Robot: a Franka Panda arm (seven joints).
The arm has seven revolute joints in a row. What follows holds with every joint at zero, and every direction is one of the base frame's. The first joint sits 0.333 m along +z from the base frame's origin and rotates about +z. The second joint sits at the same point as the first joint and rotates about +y. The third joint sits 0.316 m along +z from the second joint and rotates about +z. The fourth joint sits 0.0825 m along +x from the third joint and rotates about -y. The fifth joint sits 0.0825 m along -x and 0.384 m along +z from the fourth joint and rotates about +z. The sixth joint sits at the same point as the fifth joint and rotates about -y. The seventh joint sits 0.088 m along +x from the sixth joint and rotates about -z. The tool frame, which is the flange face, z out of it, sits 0.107 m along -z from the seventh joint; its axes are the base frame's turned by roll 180, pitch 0 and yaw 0 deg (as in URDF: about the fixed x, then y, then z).
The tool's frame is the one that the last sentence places.
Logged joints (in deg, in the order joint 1, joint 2, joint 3, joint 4, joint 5, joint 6, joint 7), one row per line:
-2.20 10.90 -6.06 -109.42 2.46 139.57 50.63
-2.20 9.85 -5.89 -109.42 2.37 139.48 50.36
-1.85 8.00 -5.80 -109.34 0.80 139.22 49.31
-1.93 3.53 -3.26 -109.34 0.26 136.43 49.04
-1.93 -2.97 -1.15 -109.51 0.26 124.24 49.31
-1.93 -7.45 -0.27 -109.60 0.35 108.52 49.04
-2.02 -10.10 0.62 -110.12 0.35 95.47 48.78
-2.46 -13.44 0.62 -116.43 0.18 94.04 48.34
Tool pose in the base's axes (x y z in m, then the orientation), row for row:
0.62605 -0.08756 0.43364 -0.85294 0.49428 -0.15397 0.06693
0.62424 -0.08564 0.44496 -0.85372 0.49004 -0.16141 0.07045
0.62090 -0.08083 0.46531 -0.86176 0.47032 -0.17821 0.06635
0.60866 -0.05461 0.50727 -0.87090 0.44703 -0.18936 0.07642
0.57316 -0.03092 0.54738 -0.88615 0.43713 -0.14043 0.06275
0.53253 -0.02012 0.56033 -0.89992 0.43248 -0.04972 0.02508
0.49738 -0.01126 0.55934 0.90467 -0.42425 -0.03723 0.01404
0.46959 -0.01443 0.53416 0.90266 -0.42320 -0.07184 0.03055
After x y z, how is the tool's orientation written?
As a quaternion, x y z w.
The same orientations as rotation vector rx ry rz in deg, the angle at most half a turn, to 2 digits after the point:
-147.31 85.37 -26.59
-147.14 84.46 -27.82
-148.89 81.26 -30.79
-149.57 76.77 -32.52
-153.43 75.69 -24.31
-159.45 76.63 -8.81
161.40 -75.69 -6.64
159.39 -74.73 -12.69

